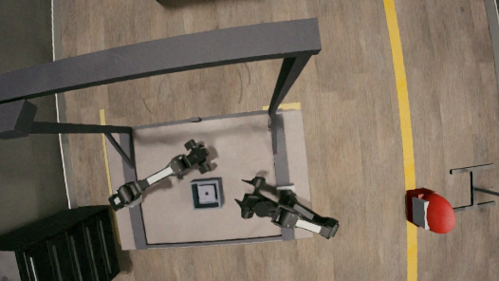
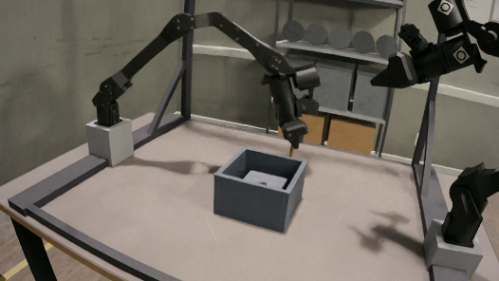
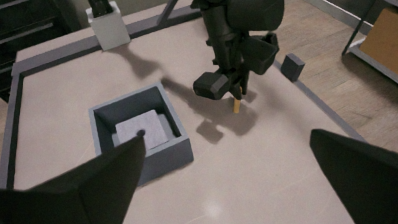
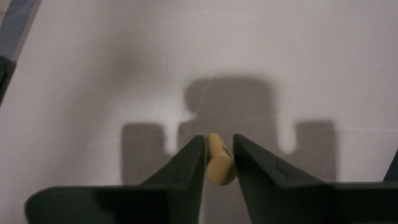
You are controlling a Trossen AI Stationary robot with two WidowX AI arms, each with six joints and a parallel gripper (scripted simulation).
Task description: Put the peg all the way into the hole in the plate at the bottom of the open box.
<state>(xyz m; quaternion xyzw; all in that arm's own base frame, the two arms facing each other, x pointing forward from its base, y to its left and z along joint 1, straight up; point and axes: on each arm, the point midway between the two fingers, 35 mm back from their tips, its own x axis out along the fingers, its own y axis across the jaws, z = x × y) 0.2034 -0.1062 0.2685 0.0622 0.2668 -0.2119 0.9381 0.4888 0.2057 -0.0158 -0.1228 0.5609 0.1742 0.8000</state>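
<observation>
The tan peg lies 50 mm below my right hand. The rest, counted from my right hand: grey box (230 mm ahead, 70 mm below, 10 mm to the left).
</observation>
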